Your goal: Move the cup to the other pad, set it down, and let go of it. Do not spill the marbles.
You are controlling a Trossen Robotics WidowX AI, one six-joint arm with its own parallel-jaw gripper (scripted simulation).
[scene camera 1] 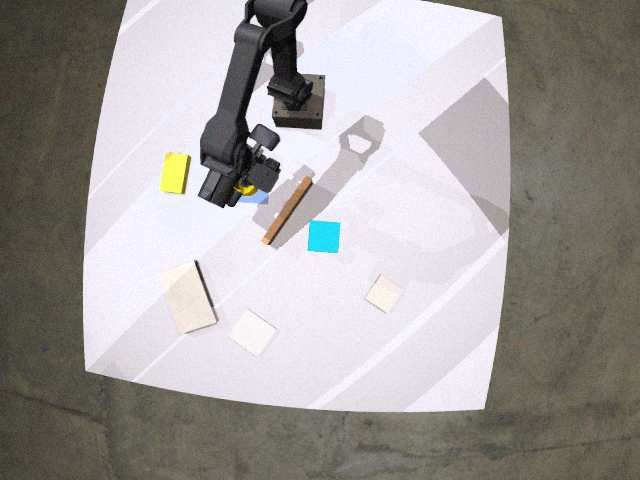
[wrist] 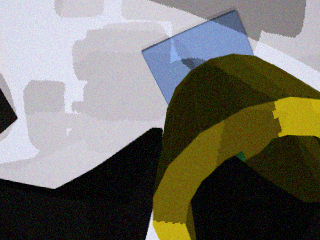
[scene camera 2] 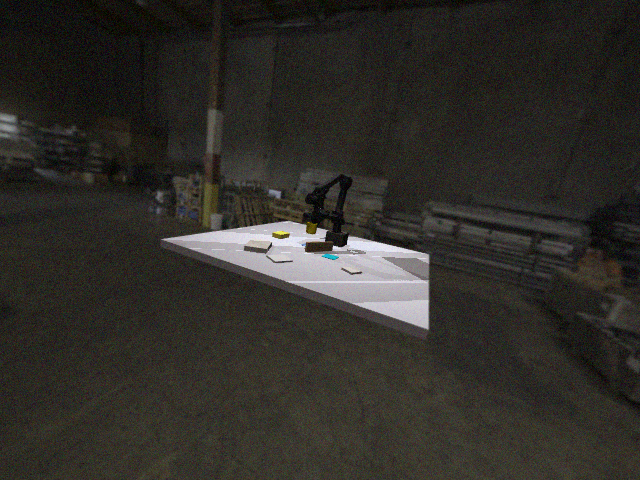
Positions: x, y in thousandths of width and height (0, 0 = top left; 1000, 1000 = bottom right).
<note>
In view: my gripper (scene camera 1: 395, 359), a blue pad (wrist: 530, 256), a cyan pad (scene camera 1: 505, 493) and a wooden bar (scene camera 1: 463, 411).
My gripper shows as well in the wrist view (wrist: 548, 585).
</note>
